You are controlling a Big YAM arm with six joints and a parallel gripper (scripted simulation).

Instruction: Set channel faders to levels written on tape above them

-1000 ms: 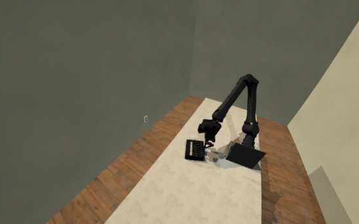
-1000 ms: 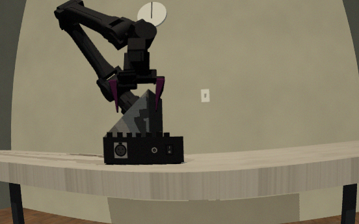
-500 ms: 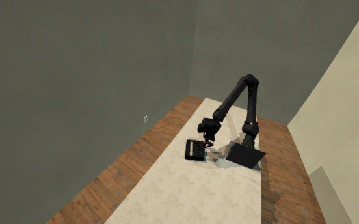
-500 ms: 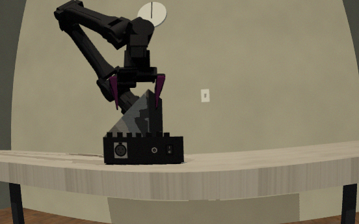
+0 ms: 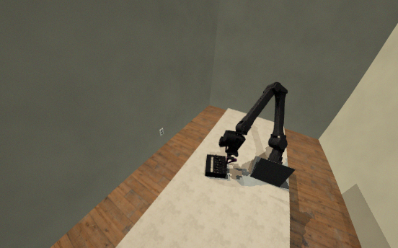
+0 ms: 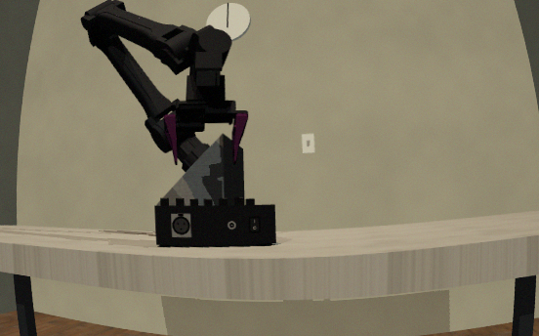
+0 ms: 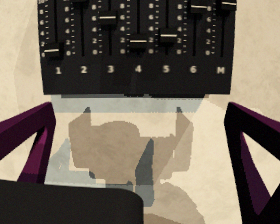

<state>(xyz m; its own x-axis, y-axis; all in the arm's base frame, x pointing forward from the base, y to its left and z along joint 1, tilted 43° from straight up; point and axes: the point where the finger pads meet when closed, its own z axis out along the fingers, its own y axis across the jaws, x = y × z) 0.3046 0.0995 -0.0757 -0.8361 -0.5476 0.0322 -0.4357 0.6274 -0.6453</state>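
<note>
My gripper is now 7 cm above the channel 5 fader and 4 cm short of it. The rest, counted from my hand: channel 4 fader (7 cm below, 3 cm ahead, 2 cm to the left); fader 3 (7 cm below, 4 cm to the left, 4 cm ahead); fader 1 cap (7 cm to the left, 7 cm below).
</note>
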